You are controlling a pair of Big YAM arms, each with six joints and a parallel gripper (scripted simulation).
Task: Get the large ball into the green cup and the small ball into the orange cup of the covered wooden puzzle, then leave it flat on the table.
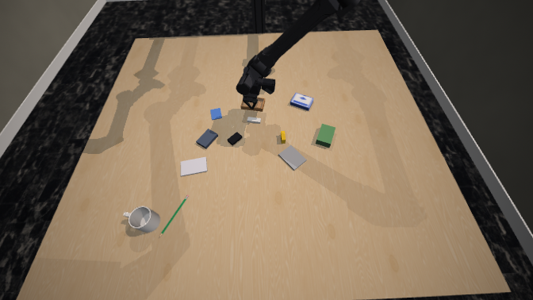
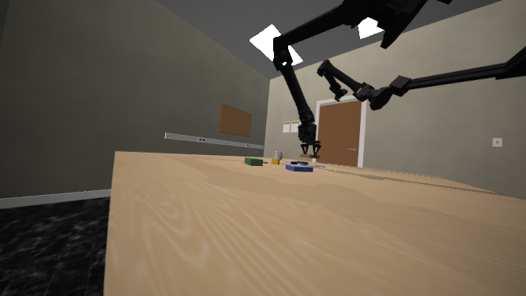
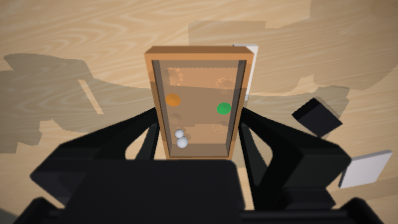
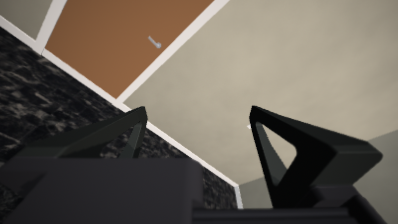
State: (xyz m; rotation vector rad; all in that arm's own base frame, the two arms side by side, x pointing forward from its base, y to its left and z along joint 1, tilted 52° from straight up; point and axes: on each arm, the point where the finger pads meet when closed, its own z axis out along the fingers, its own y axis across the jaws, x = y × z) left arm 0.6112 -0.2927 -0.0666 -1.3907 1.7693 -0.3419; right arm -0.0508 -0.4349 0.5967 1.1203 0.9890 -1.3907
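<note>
My left gripper is now 50 mm short of the white block, 10 mm to the left of it and 70 mm above it. The rest, counted from my left hand: covered wooden puzzle 20 mm below; black block 150 mm ahead, 110 mm to the right, 70 mm below; yellow block 180 mm ahead, 120 mm to the left, 70 mm below.
</note>
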